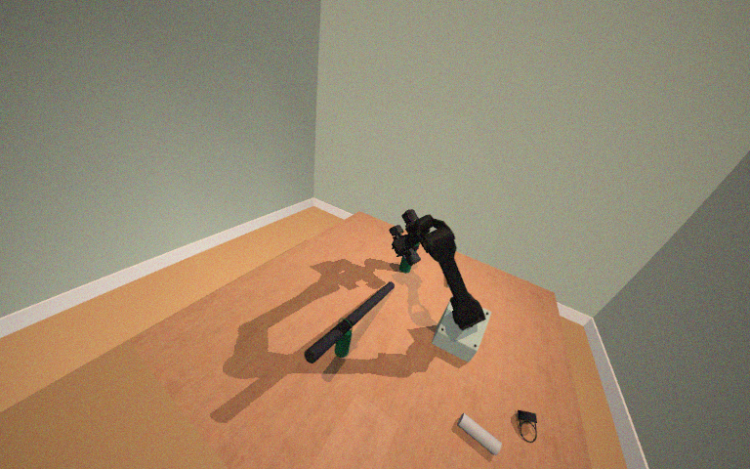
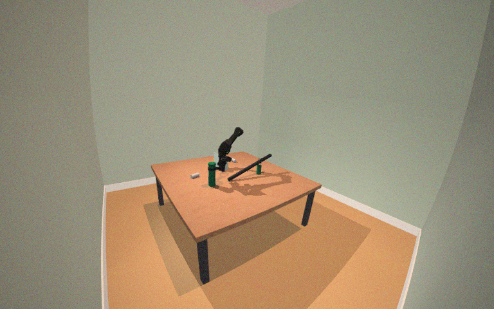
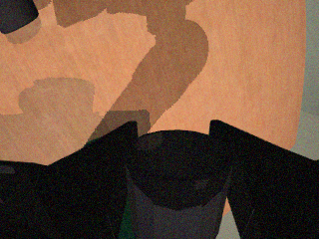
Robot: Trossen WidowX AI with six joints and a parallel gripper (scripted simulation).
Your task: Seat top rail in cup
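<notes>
Now: the dark rail-end cup 30 mm behind my gripper tip, 30 mm above it and 20 mm to the right of it. Also, from my gripper tip: small green post 460 mm to the left, 20 mm below, 10 mm ahead.
</notes>
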